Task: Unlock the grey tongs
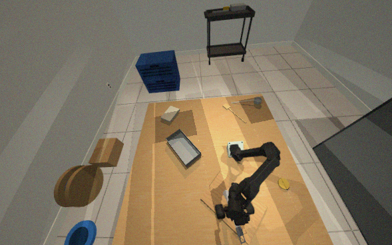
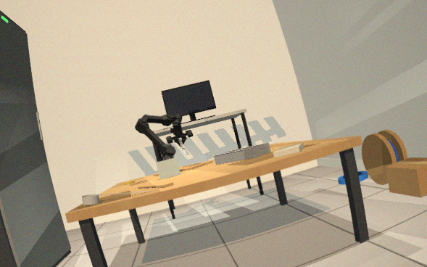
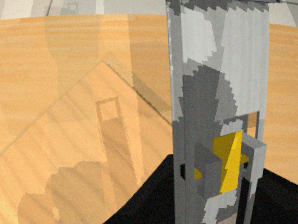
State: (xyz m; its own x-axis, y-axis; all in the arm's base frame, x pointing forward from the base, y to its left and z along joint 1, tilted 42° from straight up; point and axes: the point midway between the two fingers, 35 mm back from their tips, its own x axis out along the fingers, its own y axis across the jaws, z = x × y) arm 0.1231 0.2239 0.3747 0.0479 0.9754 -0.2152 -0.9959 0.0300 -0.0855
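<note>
Right now the yellow lock piece is 40 mm above my gripper tip. Round my gripper tip: grey roasting tin (520 mm to the right, 290 mm ahead, 130 mm below); wooden board (150 mm below, 80 mm to the right, 40 mm behind); yellow disc (410 mm behind, 160 mm to the right, 150 mm below).
</note>
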